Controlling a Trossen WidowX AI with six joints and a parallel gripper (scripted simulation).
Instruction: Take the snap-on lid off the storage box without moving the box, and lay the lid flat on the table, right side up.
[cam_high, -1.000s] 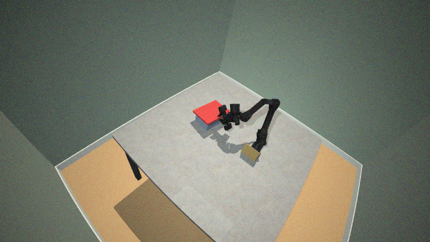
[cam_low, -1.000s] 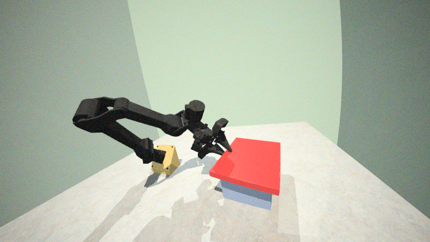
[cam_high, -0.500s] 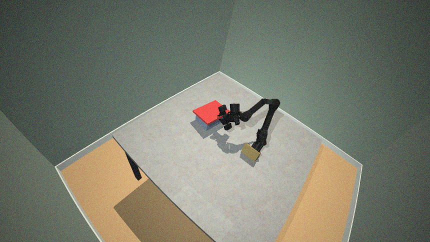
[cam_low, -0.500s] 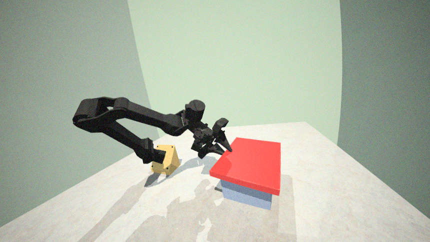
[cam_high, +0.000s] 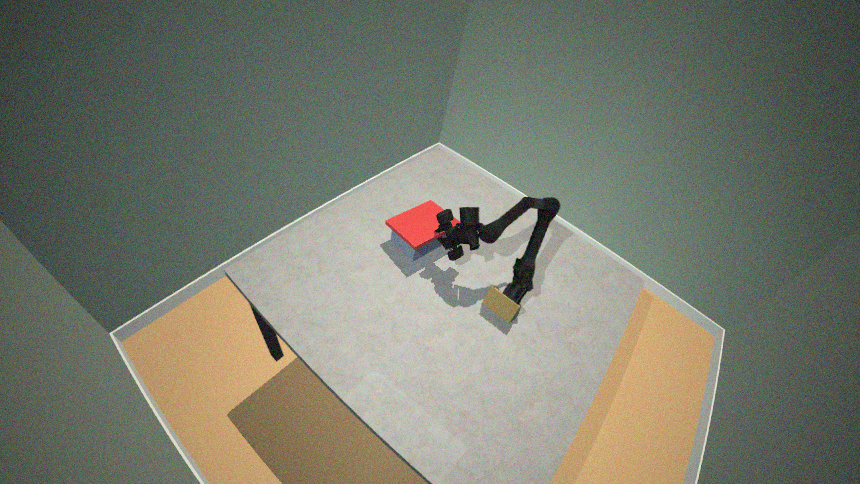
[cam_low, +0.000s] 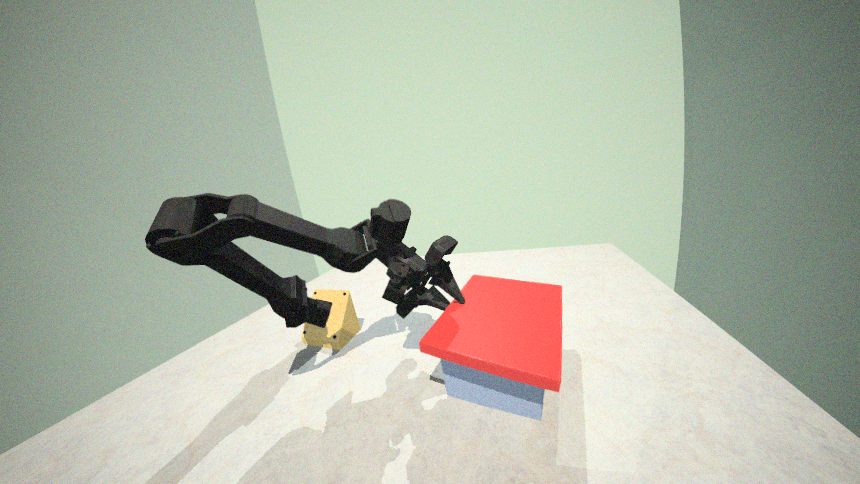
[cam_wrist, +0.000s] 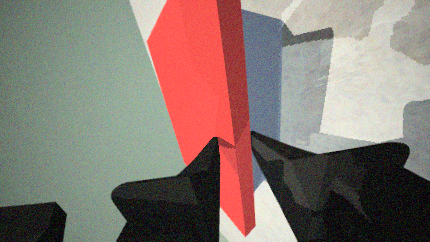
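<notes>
The lid lies 8 cm ahead of my gripper tip and 1 cm to the right of it. Round my gripper tip: pale blue storage box 7 cm ahead, 6 cm below, 1 cm to the right.
</notes>
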